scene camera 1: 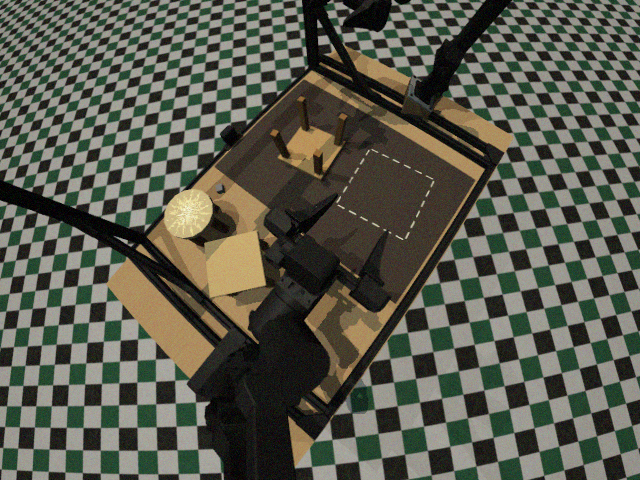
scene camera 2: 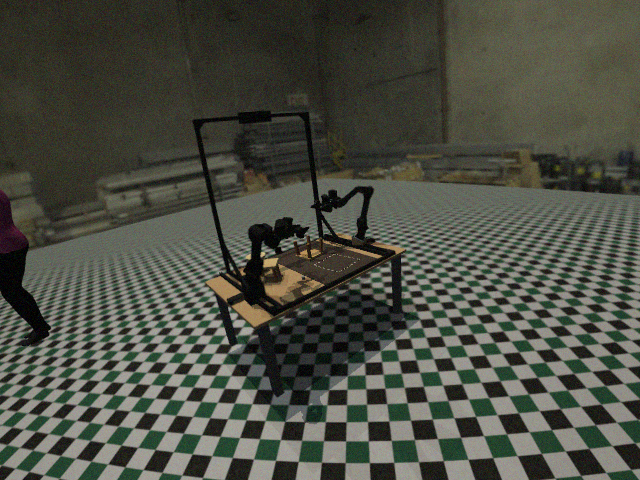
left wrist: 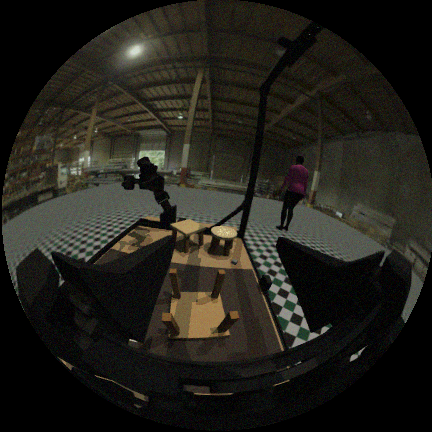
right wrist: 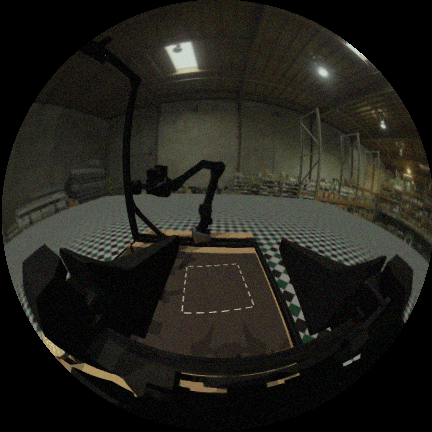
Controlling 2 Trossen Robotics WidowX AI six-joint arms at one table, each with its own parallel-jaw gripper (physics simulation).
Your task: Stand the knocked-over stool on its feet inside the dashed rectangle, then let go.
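Places are measured from the left arm's base along level axes (x ahead, y left, z up), in metres.
Pixels of known places: left gripper, fingertip midpoint: (scene camera 1: 326,14) (scene camera 2: 314,208) (left wrist: 227,242) (right wrist: 137,190); right gripper, fingertip midpoint: (scene camera 1: 361,212) (scene camera 2: 304,226) (left wrist: 130,184) (right wrist: 230,243); left arm's base at its link origin: (scene camera 1: 422,92) (scene camera 2: 359,236) (right wrist: 200,230); right arm's base at its link origin: (scene camera 1: 231,384) (scene camera 2: 251,280) (left wrist: 167,209).
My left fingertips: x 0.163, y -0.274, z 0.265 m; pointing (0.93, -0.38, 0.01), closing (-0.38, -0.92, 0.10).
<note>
For each thing: its top centre in the pictures, then the offset to it from my left fingertips. Level surfaces: height alone.
- knocked-over stool, top centre: (left wrist: 198,290) (scene camera 1: 308,123) (scene camera 2: 307,239) dx +0.107, dy -0.022, dz -0.206 m
- dark mat at its surface level: dz -0.331 m
- square-topped stool at its top centre: (scene camera 1: 233,263) (left wrist: 187,225) (scene camera 2: 266,262) dx +0.519, dy -0.084, dz -0.223 m
- round-topped stool at its top centre: (scene camera 1: 187,212) (left wrist: 223,230) dx +0.431, dy -0.253, dz -0.223 m
- small grey cube at its top centre: (scene camera 1: 218,187) (left wrist: 234,260) dx +0.308, dy -0.267, dz -0.321 m
The knocked-over stool (scene camera 1: 305,139) (left wrist: 197,315) lies upside down on the dark mat (scene camera 1: 449,206), its square seat flat and its four brown legs pointing up. The white dashed rectangle (scene camera 1: 433,179) (right wrist: 187,313) lies on the mat to the right of the stool in scene camera 1. My right gripper (scene camera 1: 361,213) (right wrist: 230,243) is open and empty, above the mat near the rectangle's lower edge in scene camera 1. My left gripper (scene camera 2: 314,206) (left wrist: 227,242) is open and empty, raised high, with the upturned stool ahead and below between its fingers in the left wrist view.
A square-topped stool (scene camera 1: 235,264) (left wrist: 189,227) and a round-topped stool (scene camera 1: 188,213) (left wrist: 224,232) stand upright on the bare wood. A small grey cube (scene camera 1: 220,188) (left wrist: 234,262) lies near the round one. Black frame posts (scene camera 1: 311,38) rise at the table's edge.
</note>
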